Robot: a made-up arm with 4 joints. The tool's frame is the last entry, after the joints.
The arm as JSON. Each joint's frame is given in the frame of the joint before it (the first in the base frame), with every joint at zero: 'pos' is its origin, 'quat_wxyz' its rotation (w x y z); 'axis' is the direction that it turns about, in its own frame. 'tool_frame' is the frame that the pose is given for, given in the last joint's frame.
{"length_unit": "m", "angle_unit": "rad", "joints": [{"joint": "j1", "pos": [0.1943, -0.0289, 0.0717], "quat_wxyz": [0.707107, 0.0, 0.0, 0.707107], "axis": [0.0, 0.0, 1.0]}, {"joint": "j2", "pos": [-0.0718, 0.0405, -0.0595], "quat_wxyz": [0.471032, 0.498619, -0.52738, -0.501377], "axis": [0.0, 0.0, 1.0]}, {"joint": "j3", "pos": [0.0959, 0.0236, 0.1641], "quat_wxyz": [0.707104, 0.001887, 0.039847, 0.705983], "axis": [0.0, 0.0, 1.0]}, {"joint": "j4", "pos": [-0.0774, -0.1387, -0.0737], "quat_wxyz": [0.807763, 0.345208, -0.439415, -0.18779], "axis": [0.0, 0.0, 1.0]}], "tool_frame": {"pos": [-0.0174, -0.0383, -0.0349], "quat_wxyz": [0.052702, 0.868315, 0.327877, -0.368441]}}
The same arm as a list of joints. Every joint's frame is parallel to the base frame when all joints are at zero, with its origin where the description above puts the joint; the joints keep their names.
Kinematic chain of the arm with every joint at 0, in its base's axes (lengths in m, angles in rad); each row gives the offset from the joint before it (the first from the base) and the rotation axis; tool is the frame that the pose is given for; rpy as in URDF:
j1: xyz 0.1943 -0.0289 0.0717 axis +z
j2: xyz -0.0405 -0.0718 -0.0595 axis -0.059101 -0.996817 -0.053501
j3: xyz 0.086 -0.1705 0.0145 axis -y
j4: xyz 0.1385 0.0737 -0.0778 axis 0.389991 -0.375492 -0.840781
tool: xyz 0.0023 0.0509 0.0198 rpy 1.0188 -1.0088 -2.2085

